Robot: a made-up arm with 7 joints.
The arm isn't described. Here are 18 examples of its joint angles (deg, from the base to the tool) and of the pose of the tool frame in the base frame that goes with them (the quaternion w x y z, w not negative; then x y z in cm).
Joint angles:
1: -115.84 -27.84 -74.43 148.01 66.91 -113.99 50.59
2: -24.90 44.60 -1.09 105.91 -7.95 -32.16 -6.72
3: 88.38 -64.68 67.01 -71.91 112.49 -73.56 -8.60
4: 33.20 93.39 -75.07 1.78 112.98 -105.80 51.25
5: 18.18 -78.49 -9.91 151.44 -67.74 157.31 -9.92
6: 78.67 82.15 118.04 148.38 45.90 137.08 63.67
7: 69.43 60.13 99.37 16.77 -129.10 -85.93 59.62
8: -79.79 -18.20 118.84 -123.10 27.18 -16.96 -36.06
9: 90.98 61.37 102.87 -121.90 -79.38 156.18 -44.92
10: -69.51 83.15 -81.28 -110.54 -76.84 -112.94 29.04
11: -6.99 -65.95 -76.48 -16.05 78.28 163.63 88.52
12: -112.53 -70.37 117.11 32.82 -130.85 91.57 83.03
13: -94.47 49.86 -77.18 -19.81 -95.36 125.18 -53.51
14: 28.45 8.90 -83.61 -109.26 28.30 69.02 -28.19
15: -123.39 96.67 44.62 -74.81 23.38 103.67 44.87
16: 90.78 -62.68 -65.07 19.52 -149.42 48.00 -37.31
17: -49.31 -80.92 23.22 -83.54 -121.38 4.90 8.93
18: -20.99 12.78 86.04 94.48 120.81 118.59 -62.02
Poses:
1: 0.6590 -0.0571 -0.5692 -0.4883 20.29 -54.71 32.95
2: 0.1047 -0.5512 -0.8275 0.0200 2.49 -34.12 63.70
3: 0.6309 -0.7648 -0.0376 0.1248 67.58 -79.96 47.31
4: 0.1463 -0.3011 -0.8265 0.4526 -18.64 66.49 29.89
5: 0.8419 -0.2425 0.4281 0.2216 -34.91 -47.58 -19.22
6: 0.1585 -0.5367 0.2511 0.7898 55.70 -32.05 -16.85
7: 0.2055 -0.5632 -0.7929 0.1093 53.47 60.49 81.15
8: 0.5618 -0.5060 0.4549 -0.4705 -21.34 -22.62 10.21
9: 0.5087 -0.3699 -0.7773 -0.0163 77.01 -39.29 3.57
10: 0.6082 0.7902 -0.0740 0.0140 12.36 54.19 53.40
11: 0.5592 0.2096 0.1162 -0.7936 22.84 -39.71 -59.14
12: 0.8497 0.1557 0.4847 -0.1373 58.93 57.25 -37.13
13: 0.1112 -0.4248 0.5292 -0.7260 -11.78 47.47 -0.60
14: 0.5696 -0.4845 -0.3427 0.5687 36.29 -49.91 3.79
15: 0.2910 -0.5549 -0.5232 -0.5776 21.51 -84.52 25.85
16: 0.5597 -0.5279 -0.3651 -0.5242 -26.35 -95.14 -29.64
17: 0.0250 -0.9711 0.2168 -0.0967 35.80 2.23 96.94
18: 0.1697 0.2239 -0.6455 0.7102 89.43 -5.84 -17.34
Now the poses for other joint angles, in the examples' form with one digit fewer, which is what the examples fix.
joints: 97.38 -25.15 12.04 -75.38 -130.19 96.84 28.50
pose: 0.737 0.177 -0.079 -0.648 71.8 -40.1 -43.0
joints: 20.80 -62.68 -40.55 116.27 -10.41 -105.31 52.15
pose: 0.622 -0.487 -0.399 -0.466 18.9 -69.6 11.1
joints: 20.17 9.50 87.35 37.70 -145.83 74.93 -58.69
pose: 0.461 -0.417 0.491 0.611 58.2 -88.4 79.0
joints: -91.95 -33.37 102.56 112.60 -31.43 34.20 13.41
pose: 0.545 0.594 0.323 0.495 -10.1 17.7 2.3
